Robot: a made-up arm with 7 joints.
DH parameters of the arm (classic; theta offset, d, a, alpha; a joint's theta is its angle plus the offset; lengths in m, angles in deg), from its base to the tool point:
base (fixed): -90 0.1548 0 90
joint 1: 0 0.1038 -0.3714 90
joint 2: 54.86 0 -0.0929 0
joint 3: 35.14 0.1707 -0.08 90
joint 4: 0 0.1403 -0.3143 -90
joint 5: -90 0.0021 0.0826 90
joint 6: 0 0.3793 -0.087 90
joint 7: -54.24 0 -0.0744 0
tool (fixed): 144.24 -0.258 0 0
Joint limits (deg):
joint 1: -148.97..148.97
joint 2: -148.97..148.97
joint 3: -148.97..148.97
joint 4: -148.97..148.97
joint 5: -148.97..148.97
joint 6: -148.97..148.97
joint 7: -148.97..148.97
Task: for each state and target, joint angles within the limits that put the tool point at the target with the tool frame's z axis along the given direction. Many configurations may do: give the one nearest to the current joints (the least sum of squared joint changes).
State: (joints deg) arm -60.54 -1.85 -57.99 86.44 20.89 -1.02 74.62
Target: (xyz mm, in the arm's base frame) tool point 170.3 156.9 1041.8 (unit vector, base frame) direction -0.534 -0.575 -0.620
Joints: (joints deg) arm -47.23 -8.94 -58.21 88.76 -7.07 -9.50 72.22
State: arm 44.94 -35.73 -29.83 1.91 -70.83 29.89 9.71
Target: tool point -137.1 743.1 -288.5 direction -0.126 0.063 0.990
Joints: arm 9.48 -27.56 -31.01 25.03 -101.10 16.58 19.17
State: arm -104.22 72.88 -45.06 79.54 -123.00 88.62 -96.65
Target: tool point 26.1 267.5 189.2 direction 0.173 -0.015 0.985
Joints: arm -70.60 91.20 -53.88 119.52 -148.97 78.49 -122.03
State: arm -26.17 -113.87 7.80 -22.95 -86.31 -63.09 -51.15
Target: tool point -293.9 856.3 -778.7 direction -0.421 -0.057 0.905
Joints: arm 7.27 -105.30 14.79 -39.61 -58.76 -54.58 -51.26
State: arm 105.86 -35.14 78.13 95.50 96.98 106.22 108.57
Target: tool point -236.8 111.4 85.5 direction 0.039 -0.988 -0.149
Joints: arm 118.55 -44.70 69.21 56.94 125.75 104.76 110.91
